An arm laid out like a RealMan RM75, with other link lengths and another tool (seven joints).
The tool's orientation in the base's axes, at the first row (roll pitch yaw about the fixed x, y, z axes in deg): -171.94, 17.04, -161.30
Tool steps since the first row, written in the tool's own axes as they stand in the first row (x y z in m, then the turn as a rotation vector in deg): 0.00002, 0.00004, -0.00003, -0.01, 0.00, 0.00; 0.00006, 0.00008, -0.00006, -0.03, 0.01, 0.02; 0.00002, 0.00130, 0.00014, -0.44, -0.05, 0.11; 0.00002, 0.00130, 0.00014, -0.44, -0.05, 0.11; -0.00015, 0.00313, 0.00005, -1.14, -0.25, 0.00; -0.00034, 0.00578, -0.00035, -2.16, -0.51, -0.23; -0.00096, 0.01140, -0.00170, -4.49, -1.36, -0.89; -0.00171, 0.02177, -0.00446, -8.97, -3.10, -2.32; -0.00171, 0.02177, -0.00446, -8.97, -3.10, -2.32; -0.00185, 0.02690, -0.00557, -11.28, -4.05, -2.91; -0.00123, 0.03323, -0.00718, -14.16, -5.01, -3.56
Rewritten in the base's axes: -0.00004, 0.00003, 0.00002, 0.01, 0.00, 0.00; -0.00010, 0.00006, 0.00003, 0.03, 0.02, -0.01; -0.00034, 0.00122, -0.00031, 0.45, 0.08, 0.03; -0.00034, 0.00122, -0.00031, 0.45, 0.08, 0.03; -0.00072, 0.00302, -0.00042, 1.10, 0.11, 0.37; -0.00141, 0.00562, -0.00034, 2.02, 0.19, 0.92; -0.00285, 0.01120, 0.00036, 4.16, 0.12, 2.34; -0.00594, 0.02141, 0.00180, 8.25, -0.11, 5.24; -0.00594, 0.02141, 0.00180, 8.25, -0.11, 5.24; -0.00760, 0.02637, 0.00221, 10.41, -0.28, 6.60; -0.01044, 0.03227, 0.00270, 13.08, -0.28, 8.19
